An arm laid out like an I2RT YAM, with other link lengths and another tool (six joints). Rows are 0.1 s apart.
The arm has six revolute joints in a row. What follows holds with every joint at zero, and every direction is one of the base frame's. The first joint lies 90.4 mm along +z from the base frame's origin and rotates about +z. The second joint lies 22 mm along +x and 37.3 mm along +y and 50 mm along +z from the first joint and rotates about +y. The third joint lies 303.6 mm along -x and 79.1 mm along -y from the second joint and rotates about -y. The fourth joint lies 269.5 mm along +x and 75.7 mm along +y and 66 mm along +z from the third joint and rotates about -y. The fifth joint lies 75.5 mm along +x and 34.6 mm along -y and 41.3 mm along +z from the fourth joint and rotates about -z. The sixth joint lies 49.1 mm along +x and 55.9 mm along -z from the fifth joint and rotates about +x. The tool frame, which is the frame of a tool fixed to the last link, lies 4 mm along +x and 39 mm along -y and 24 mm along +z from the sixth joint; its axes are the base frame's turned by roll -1.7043, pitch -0.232 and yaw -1.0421 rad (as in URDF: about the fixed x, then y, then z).
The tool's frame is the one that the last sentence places.
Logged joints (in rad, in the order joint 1, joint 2, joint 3, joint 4, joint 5, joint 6), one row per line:
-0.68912 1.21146 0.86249 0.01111 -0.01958 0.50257
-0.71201 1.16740 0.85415 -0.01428 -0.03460 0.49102
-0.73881 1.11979 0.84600 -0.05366 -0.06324 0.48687
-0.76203 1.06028 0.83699 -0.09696 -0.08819 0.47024
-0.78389 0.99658 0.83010 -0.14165 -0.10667 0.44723
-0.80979 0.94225 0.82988 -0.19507 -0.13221 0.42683
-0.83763 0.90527 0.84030 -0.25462 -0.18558 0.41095
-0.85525 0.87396 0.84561 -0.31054 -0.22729 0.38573
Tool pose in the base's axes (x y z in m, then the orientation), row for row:
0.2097 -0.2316 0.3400 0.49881 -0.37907 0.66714 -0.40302
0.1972 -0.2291 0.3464 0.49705 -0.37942 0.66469 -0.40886
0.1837 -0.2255 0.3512 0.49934 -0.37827 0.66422 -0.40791
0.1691 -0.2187 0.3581 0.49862 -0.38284 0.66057 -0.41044
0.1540 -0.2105 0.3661 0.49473 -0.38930 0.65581 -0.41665
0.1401 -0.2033 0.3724 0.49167 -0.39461 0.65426 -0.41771
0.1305 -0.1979 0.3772 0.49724 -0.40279 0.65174 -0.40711
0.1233 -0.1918 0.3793 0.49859 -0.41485 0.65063 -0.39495
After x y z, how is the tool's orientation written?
As a quaternion, w x y z.
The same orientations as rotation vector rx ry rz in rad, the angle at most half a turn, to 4 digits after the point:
-0.9172 1.6142 -0.9752
-0.9188 1.6096 -0.9901
-0.9151 1.6068 -0.9868
-0.9264 1.5985 -0.9932
-0.9437 1.5897 -1.0099
-0.9578 1.5880 -1.0139
-0.9753 1.5781 -0.9857
-1.0039 1.5745 -0.9557

